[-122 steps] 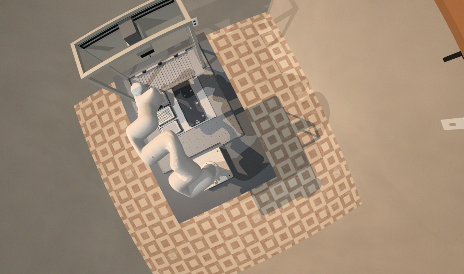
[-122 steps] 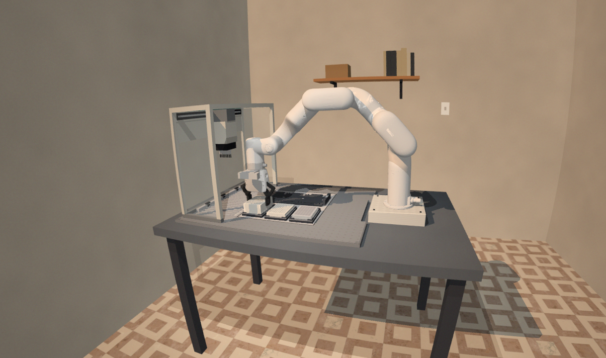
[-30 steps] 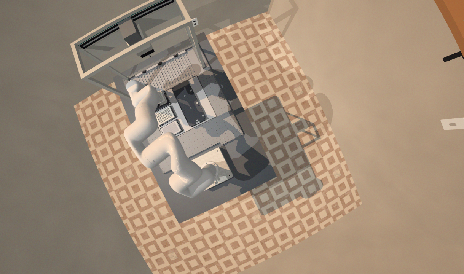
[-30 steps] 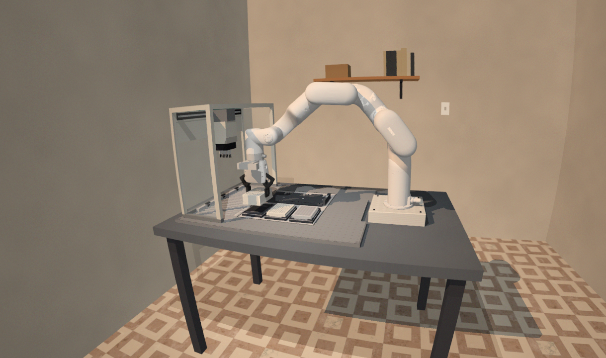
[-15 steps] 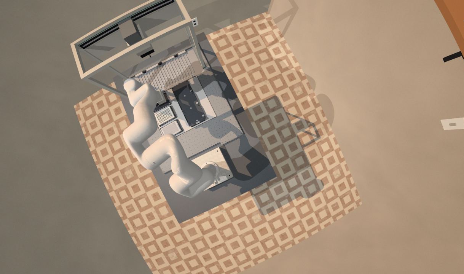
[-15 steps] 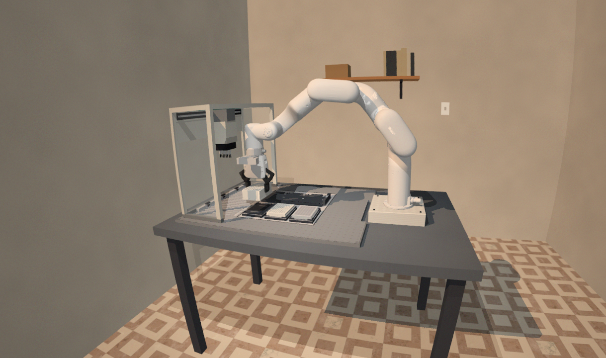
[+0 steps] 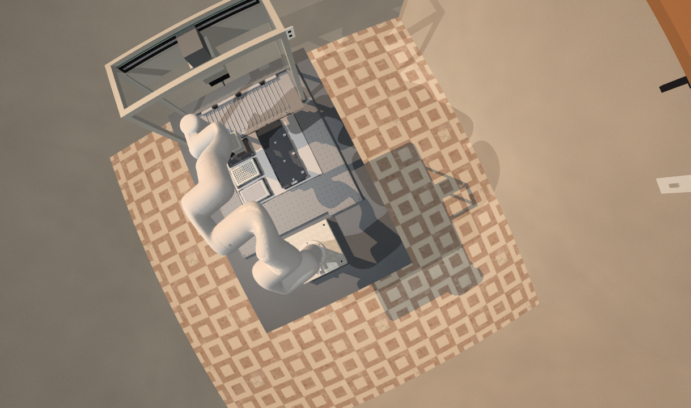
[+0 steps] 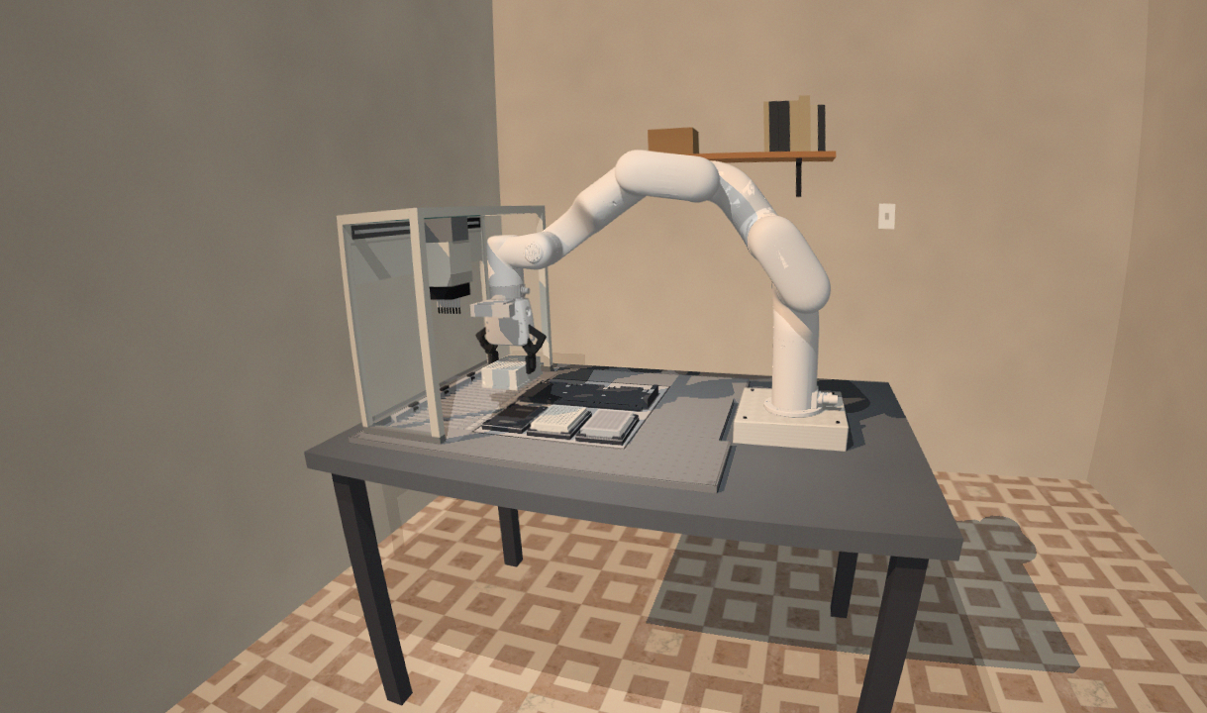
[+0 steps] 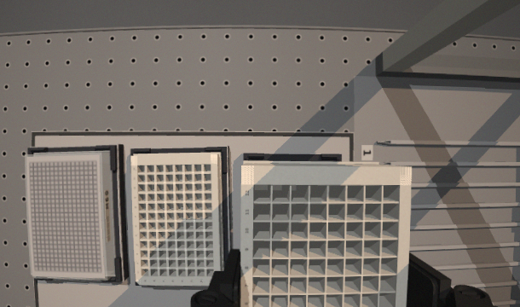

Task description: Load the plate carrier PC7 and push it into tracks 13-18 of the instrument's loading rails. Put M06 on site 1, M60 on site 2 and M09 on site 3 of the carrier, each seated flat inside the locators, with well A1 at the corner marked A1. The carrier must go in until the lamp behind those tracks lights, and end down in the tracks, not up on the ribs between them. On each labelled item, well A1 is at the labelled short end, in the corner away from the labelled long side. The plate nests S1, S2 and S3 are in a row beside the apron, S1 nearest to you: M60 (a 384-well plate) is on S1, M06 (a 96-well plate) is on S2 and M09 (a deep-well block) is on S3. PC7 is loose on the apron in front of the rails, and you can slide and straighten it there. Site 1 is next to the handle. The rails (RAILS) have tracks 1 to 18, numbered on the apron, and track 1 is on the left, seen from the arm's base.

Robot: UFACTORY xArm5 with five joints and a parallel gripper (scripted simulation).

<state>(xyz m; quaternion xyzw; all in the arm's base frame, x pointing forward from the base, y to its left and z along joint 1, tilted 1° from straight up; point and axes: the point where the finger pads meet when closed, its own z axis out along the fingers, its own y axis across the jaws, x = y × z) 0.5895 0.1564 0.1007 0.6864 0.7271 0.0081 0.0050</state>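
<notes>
Right now the plate carrier PC7 is 190 mm to the right of my hand, 110 mm below it and 90 mm behind it. The rest, counted from my hand: white plate (110 mm below, 110 mm behind); then deep-well block M09 (10 mm below); then plate nest S3 (120 mm below).
</notes>
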